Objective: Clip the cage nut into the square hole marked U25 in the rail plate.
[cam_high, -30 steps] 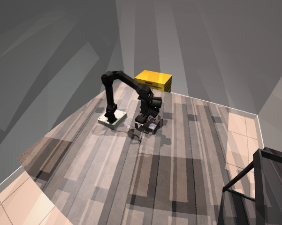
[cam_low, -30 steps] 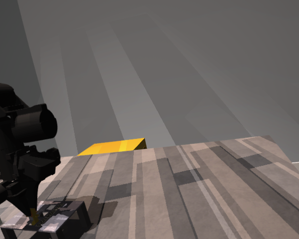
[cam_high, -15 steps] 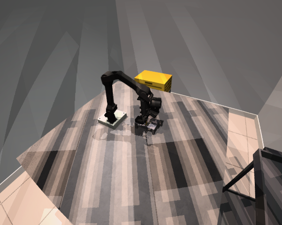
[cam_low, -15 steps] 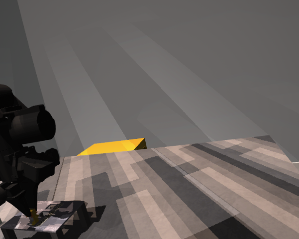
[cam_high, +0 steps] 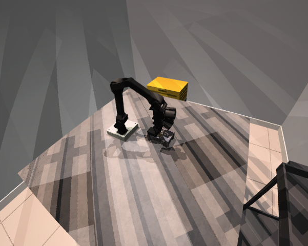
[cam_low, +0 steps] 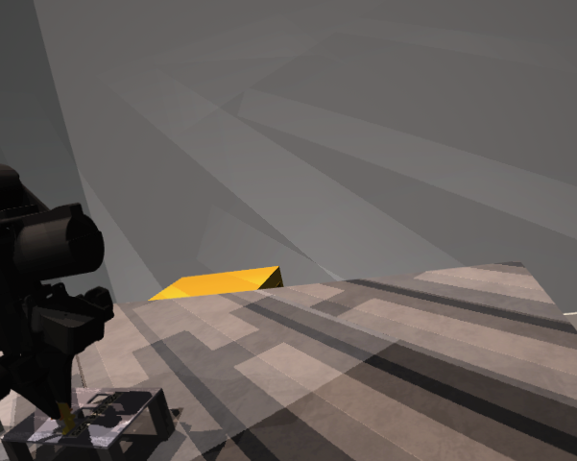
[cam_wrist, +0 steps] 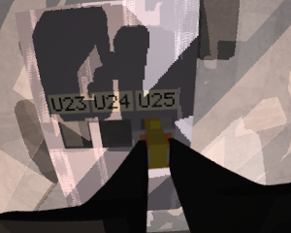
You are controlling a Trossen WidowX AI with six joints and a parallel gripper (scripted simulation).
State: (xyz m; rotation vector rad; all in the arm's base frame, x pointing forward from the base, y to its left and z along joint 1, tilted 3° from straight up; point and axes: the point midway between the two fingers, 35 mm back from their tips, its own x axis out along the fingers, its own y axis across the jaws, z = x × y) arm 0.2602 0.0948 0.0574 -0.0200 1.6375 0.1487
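My gripper tip is 10 mm above the cage nut.
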